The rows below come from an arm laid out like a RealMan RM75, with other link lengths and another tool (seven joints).
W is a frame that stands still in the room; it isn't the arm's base.
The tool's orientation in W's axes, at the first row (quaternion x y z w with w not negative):
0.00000, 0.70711, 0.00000, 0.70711
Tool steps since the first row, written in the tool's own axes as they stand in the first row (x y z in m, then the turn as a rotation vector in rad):
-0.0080, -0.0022, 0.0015, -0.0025, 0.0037, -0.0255
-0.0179, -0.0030, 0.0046, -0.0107, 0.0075, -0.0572
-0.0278, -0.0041, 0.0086, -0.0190, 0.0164, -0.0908
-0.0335, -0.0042, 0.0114, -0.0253, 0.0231, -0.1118
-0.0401, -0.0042, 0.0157, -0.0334, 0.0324, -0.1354
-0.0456, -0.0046, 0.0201, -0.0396, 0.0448, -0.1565
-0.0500, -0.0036, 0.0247, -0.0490, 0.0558, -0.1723
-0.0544, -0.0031, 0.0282, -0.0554, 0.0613, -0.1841
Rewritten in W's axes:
0.0015, -0.0022, 0.0080, -0.0255, 0.0037, 0.0025
0.0046, -0.0030, 0.0179, -0.0572, 0.0075, 0.0107
0.0086, -0.0041, 0.0278, -0.0908, 0.0164, 0.0190
0.0114, -0.0042, 0.0335, -0.1118, 0.0231, 0.0253
0.0157, -0.0042, 0.0401, -0.1354, 0.0324, 0.0334
0.0201, -0.0046, 0.0456, -0.1565, 0.0448, 0.0396
0.0247, -0.0036, 0.0500, -0.1723, 0.0558, 0.0490
0.0282, -0.0031, 0.0544, -0.1841, 0.0613, 0.0554

